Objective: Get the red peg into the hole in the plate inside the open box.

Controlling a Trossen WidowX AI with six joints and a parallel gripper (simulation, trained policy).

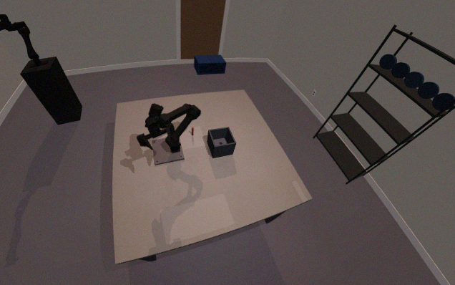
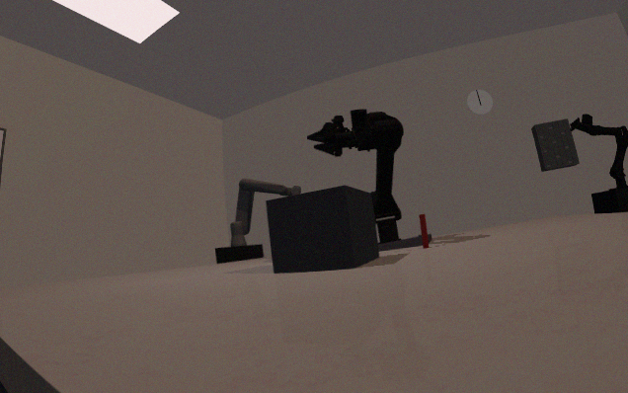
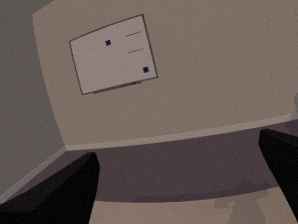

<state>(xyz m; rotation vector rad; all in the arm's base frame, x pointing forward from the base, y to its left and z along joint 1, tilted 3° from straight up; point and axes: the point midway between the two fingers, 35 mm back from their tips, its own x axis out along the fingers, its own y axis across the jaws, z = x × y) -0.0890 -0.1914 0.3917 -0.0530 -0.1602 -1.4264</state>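
The red peg is 36 cm below my gripper tip, 35 cm to the left of it and 26 cm ahead of it. From my gripper tip the other things lie so: light plate: 42 cm ahead, 36 cm below, 17 cm to the left.
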